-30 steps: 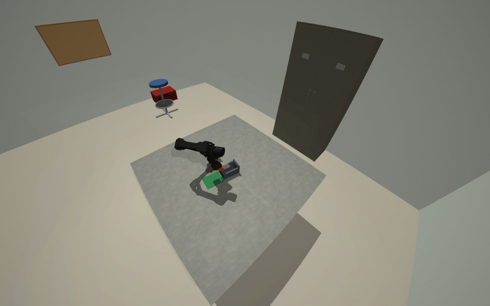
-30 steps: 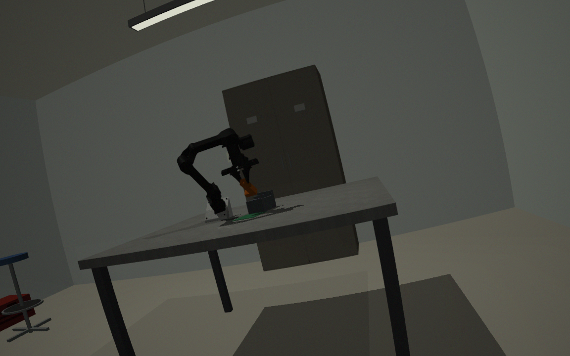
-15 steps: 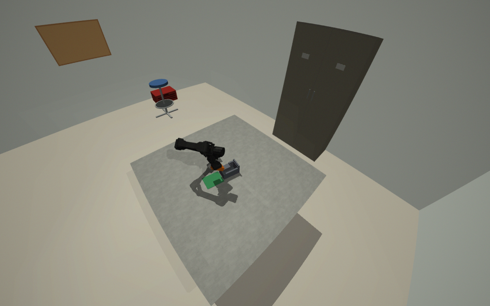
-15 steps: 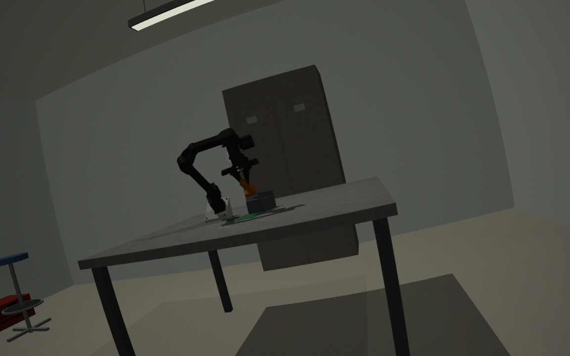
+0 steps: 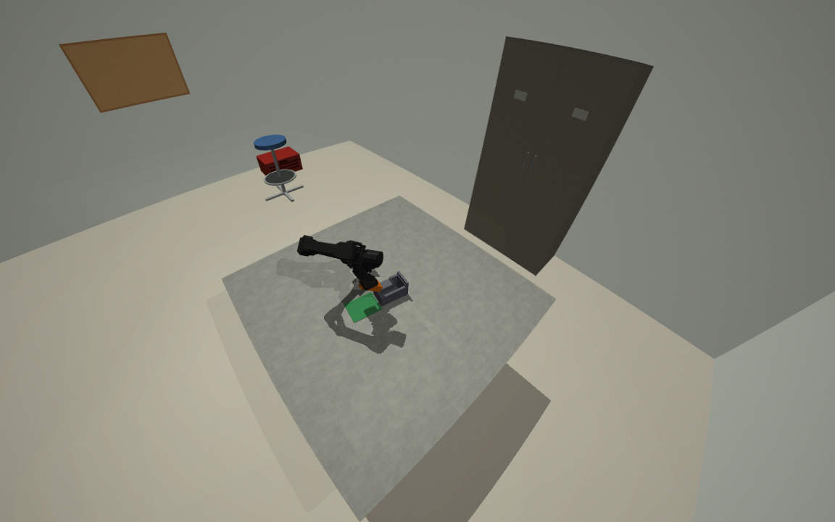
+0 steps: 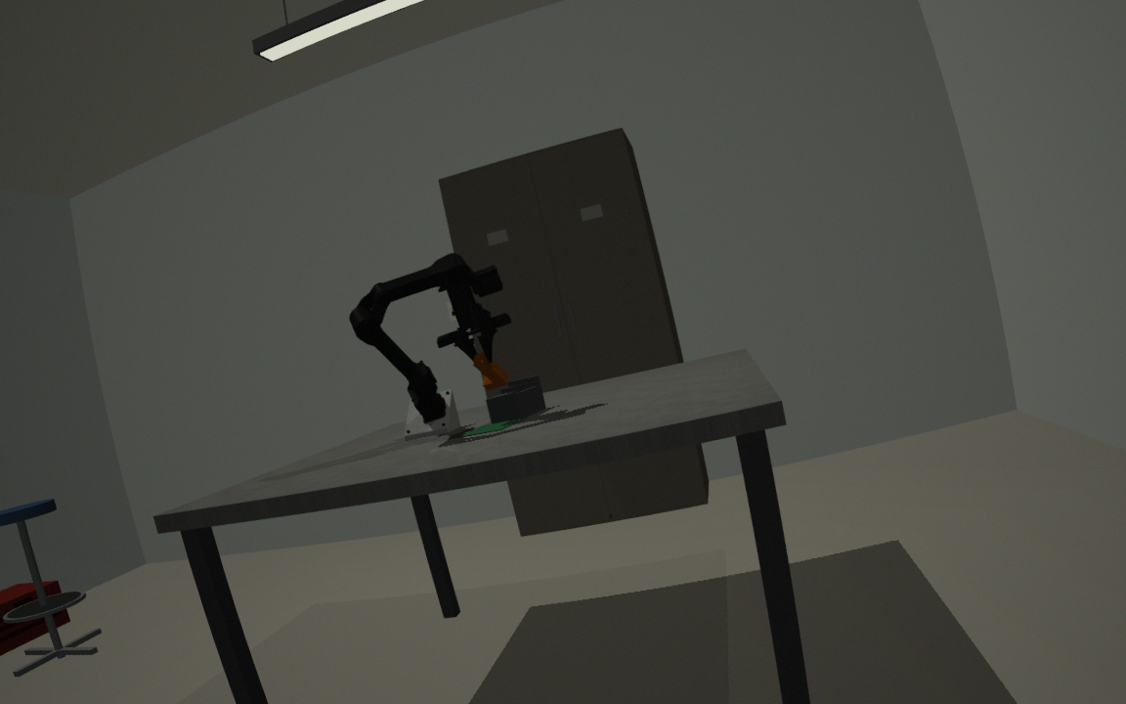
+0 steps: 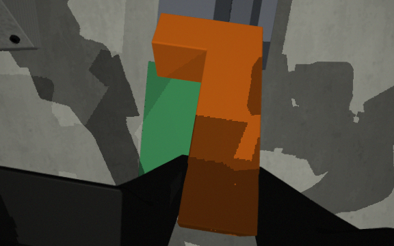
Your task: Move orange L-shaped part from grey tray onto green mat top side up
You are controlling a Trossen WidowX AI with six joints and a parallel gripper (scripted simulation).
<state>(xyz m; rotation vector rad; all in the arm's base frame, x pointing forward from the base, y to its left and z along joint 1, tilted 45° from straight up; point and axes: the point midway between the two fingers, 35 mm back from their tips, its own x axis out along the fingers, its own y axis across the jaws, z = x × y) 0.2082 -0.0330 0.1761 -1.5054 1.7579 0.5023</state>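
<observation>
Right now my gripper tip is 4 cm to the right of the orange L-shaped part and 3 cm above it. The rest, counted from my gripper tip: green mat (1 cm behind, 3 cm to the right, 17 cm below).
</observation>
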